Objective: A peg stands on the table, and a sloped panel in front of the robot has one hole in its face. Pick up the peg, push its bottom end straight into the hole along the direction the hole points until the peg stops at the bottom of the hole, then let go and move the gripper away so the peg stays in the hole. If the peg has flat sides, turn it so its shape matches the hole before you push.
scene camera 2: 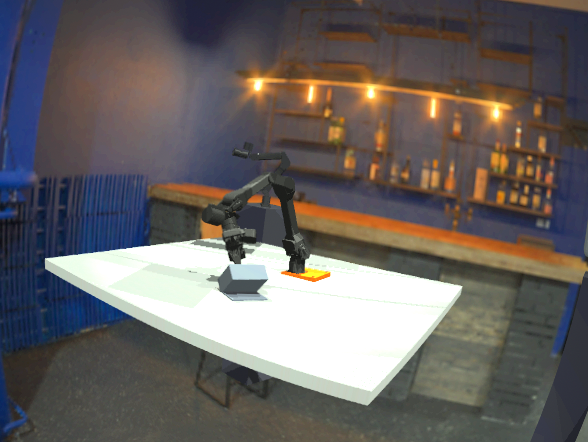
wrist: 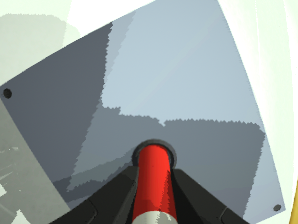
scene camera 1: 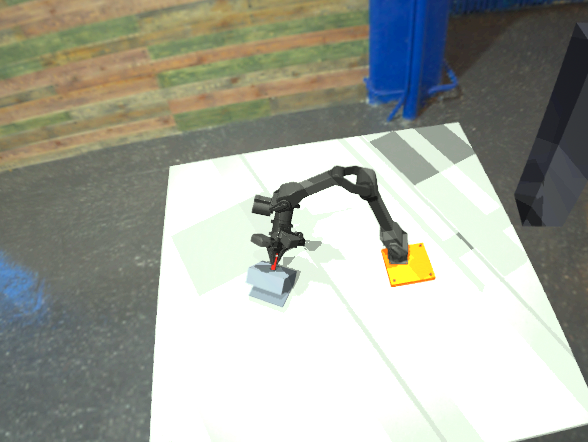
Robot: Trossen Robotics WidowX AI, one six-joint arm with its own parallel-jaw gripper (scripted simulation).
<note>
The gripper holds a red peg. Further things: a grey sloped panel.
The gripper also shows in scene camera 2 and in the wrist view.
</note>
